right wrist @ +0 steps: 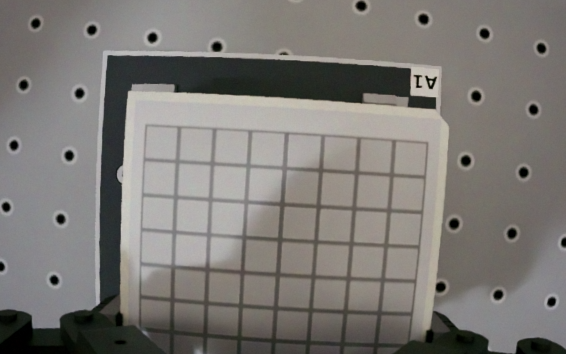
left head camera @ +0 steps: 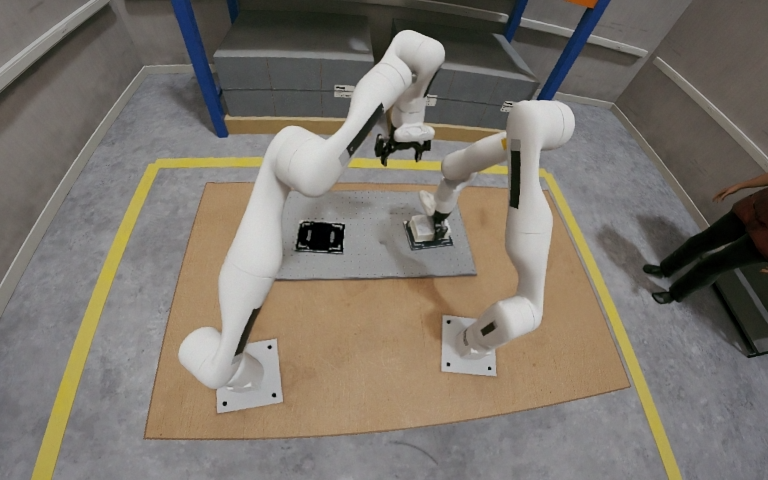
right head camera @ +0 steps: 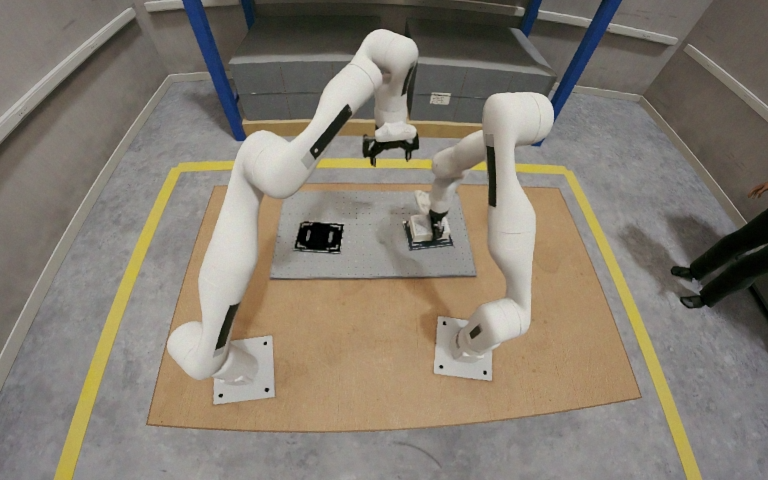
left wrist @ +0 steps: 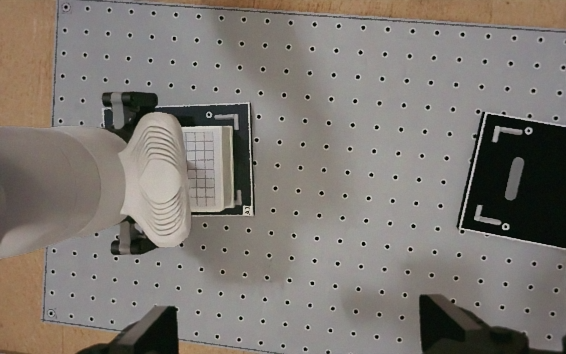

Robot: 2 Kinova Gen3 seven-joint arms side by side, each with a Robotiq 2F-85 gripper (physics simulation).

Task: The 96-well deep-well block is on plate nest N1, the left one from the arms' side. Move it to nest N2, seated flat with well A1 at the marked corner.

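Pixels of known places: left gripper, fingertip midpoint: point(left head camera: 400, 162) point(right head camera: 390, 162) point(left wrist: 298, 327); right gripper, fingertip midpoint: point(right wrist: 275, 320) point(left head camera: 430, 229) point(right head camera: 430, 229); left arm's base, origin of the base link: point(left head camera: 248, 374) point(right head camera: 243, 369); right arm's base, origin of the base link: point(left head camera: 468, 344) point(right head camera: 464, 347).
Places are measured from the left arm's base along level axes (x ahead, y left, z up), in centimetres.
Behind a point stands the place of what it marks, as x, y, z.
The white deep-well block point(left head camera: 421, 227) {36.2, -61.1, 7.0} point(right head camera: 420, 226) {36.5, -61.5, 7.0} point(left wrist: 202, 170) {37.3, -61.0, 7.0} point(right wrist: 280, 225) {37.2, -62.2, 7.0} is over the dark nest N2 point(left head camera: 417, 245) {31.7, -59.3, 2.6} point(right head camera: 419, 245) {31.5, -60.6, 2.6} point(left wrist: 243, 150) {35.7, -57.8, 2.5} point(right wrist: 250, 72) {36.0, -57.6, 2.5}, looking level. Its chamfered corner is beside the A1 label in the right wrist view. Two corner brackets show partly past its far edge. Whether it touches the nest I cannot tell. My right gripper point(left head camera: 438, 230) {37.0, -66.0, 3.4} point(right head camera: 437, 229) {37.0, -66.0, 3.4} point(right wrist: 275, 320) {37.0, -66.0, 3.4} is shut on the block's sides. My left gripper point(left head camera: 401, 160) {41.7, -50.1, 33.4} point(right head camera: 390, 160) {41.7, -50.1, 33.4} point(left wrist: 298, 327) {41.7, -50.1, 33.4} is open and empty, high behind the board. Nest N1 point(left head camera: 320, 236) {40.7, -26.5, 2.5} point(right head camera: 318, 236) {40.8, -26.3, 2.5} point(left wrist: 540, 185) {40.7, -28.1, 2.5} is empty.
Both nests are on a grey perforated board point(left head camera: 368, 263) {28.4, -41.0, 1.3} point(right head camera: 368, 263) {28.1, -42.0, 1.3} point(left wrist: 350, 150) {36.3, -46.5, 1.3}. In the left wrist view my right arm point(left wrist: 55, 185) {36.7, -62.5, 27.7} covers part of N2. The left arm point(left head camera: 249, 243) {11.2, -13.8, 49.2} point(right head camera: 229, 249) {10.3, -14.8, 48.5} reaches across above the left side of the board. Grey cabinets stand behind.
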